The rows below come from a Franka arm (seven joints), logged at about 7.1 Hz.
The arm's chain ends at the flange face. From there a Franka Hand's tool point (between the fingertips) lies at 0.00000 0.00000 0.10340 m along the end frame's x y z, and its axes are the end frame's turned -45 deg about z.
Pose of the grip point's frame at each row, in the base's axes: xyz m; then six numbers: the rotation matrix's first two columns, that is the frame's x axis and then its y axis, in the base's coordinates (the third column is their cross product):
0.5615 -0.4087 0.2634 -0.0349 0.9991 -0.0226 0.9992 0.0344 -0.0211
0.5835 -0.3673 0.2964 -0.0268 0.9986 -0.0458 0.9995 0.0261 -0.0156
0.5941 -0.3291 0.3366 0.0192 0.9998 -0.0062 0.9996 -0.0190 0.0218
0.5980 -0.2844 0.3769 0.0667 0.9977 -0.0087 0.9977 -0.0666 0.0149
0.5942 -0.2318 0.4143 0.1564 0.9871 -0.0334 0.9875 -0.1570 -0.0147
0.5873 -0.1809 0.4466 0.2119 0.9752 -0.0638 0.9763 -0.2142 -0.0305
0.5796 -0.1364 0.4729 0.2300 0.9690 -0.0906 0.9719 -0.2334 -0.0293
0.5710 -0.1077 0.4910 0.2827 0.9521 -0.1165 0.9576 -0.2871 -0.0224
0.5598 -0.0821 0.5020 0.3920 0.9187 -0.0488 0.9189 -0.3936 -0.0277
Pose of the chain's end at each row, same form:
0.5636 -0.4063 0.3667 0.6819 0.7308 -0.0309 0.7312 -0.6821 0.0011
0.5850 -0.3625 0.3997 0.6878 0.7246 -0.0434 0.7257 -0.6877 0.0214
0.5919 -0.3284 0.4400 0.7204 0.6935 0.0110 0.6932 -0.7204 0.0198
0.5965 -0.2834 0.4803 0.7526 0.6584 0.0044 0.6583 -0.7526 0.0167
0.5962 -0.2286 0.5176 0.8089 0.5870 -0.0340 0.5877 -0.8090 0.0132
0.5918 -0.1751 0.5497 0.8402 0.5381 -0.0667 0.5405 -0.8410 0.0235
0.5847 -0.1280 0.5758 0.8499 0.5201 -0.0848 0.5246 -0.8502 0.0433
0.5767 -0.0968 0.5937 0.8770 0.4702 -0.0982 0.4772 -0.8762 0.0665
0.5644 -0.0786 0.6052 0.9269 0.3713 -0.0541 0.3726 -0.9279 0.0149

